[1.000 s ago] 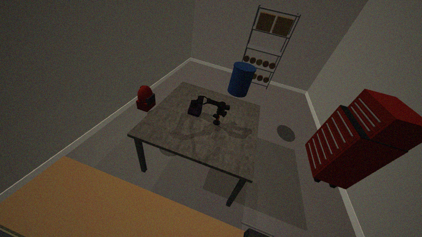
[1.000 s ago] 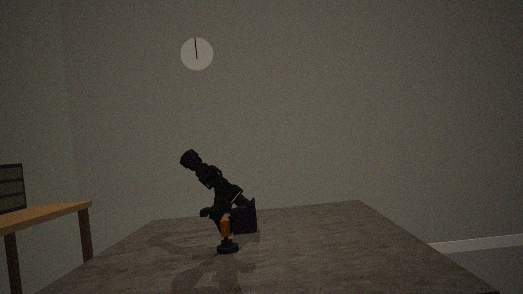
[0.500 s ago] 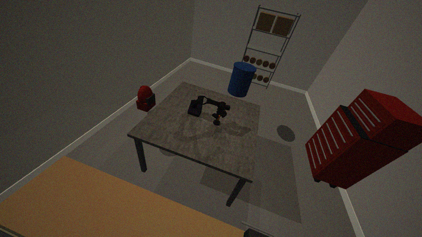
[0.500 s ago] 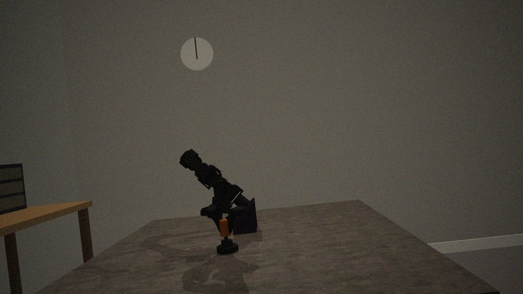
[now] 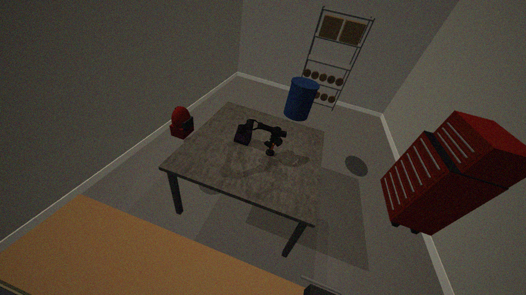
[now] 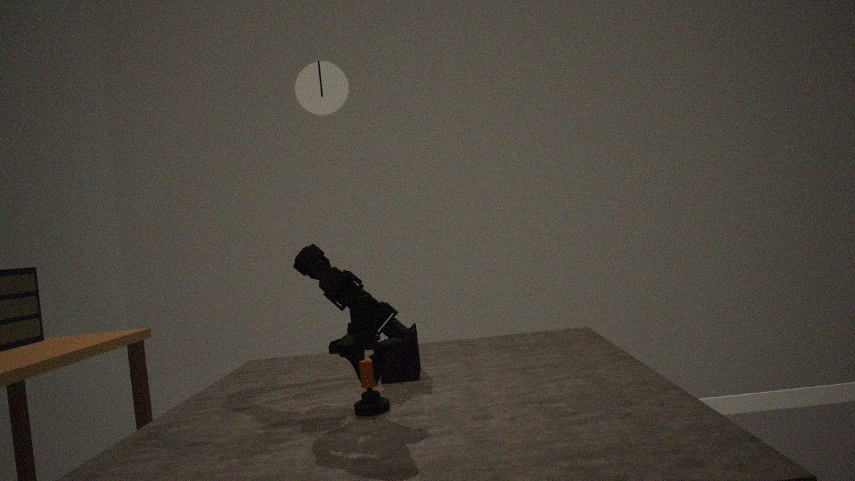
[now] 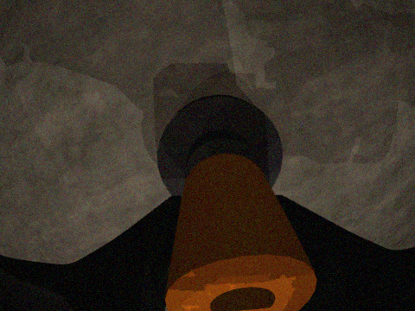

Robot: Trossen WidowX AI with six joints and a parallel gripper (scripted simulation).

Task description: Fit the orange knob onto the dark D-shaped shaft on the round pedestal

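The orange knob is 20 mm above my gripper tip. From my gripper tip the other things lie so: dark round pedestal: 40 mm below.
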